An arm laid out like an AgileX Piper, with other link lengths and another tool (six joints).
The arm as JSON. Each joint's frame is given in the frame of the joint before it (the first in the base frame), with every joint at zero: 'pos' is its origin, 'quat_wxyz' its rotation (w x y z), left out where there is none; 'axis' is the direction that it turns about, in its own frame. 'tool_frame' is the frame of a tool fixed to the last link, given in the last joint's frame.
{
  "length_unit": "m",
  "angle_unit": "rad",
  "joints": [
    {
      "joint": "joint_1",
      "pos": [
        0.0,
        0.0,
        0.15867
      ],
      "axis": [
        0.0,
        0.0,
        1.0
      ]
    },
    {
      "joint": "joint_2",
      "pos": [
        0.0,
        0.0,
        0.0
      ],
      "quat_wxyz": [
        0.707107,
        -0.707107,
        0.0,
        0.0
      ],
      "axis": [
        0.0,
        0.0,
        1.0
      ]
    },
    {
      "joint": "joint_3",
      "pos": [
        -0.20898,
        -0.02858,
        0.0
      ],
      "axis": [
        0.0,
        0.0,
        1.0
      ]
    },
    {
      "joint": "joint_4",
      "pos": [
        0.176,
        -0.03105,
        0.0
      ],
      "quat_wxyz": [
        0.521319,
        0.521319,
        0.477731,
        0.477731
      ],
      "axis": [
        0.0,
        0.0,
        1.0
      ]
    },
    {
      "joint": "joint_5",
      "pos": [
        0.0,
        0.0,
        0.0
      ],
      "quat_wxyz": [
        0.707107,
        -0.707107,
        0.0,
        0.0
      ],
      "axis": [
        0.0,
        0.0,
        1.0
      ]
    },
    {
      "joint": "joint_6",
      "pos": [
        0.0,
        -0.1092,
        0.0
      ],
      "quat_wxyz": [
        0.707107,
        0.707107,
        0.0,
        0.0
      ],
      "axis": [
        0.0,
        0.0,
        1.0
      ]
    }
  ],
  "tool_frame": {
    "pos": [
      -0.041,
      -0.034,
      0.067
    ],
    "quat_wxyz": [
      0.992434,
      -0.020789,
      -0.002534,
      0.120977
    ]
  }
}
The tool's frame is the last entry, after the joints.
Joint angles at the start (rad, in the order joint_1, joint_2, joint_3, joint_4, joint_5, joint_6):
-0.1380 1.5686 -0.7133 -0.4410 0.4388 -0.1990
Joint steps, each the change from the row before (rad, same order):
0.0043 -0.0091 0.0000 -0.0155 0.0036 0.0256
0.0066 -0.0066 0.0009 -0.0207 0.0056 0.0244
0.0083 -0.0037 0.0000 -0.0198 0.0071 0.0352
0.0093 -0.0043 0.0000 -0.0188 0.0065 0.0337
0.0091 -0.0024 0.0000 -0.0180 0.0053 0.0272
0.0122 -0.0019 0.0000 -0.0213 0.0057 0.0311
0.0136 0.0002 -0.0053 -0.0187 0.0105 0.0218
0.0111 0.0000 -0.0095 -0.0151 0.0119 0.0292
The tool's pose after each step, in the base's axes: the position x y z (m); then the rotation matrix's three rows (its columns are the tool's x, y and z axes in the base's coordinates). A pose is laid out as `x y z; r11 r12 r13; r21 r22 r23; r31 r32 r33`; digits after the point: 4 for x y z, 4 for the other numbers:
0.2756 -0.0760 0.1201; -0.9245 -0.1324 0.3573; -0.2140 0.9563 -0.1993; -0.3153 -0.2607 -0.9125
0.2754 -0.0762 0.1220; -0.9238 -0.1284 0.3608; -0.2138 0.9546 -0.2075; -0.3178 -0.2688 -0.9093
0.2751 -0.0766 0.1233; -0.9249 -0.1157 0.3621; -0.2036 0.9551 -0.2150; -0.3210 -0.2726 -0.9070
0.2750 -0.0766 0.1248; -0.9252 -0.1043 0.3648; -0.1951 0.9554 -0.2217; -0.3254 -0.2763 -0.9043
0.2751 -0.0763 0.1258; -0.9250 -0.0987 0.3668; -0.1921 0.9546 -0.2277; -0.3277 -0.2811 -0.9020
0.2754 -0.0754 0.1269; -0.9244 -0.0945 0.3695; -0.1911 0.9532 -0.2341; -0.3301 -0.2870 -0.8993
0.2765 -0.0741 0.1283; -0.9236 -0.0969 0.3709; -0.1966 0.9503 -0.2413; -0.3291 -0.2958 -0.8968
0.2779 -0.0740 0.1307; -0.9232 -0.0859 0.3747; -0.1894 0.9498 -0.2489; -0.3345 -0.3007 -0.8931

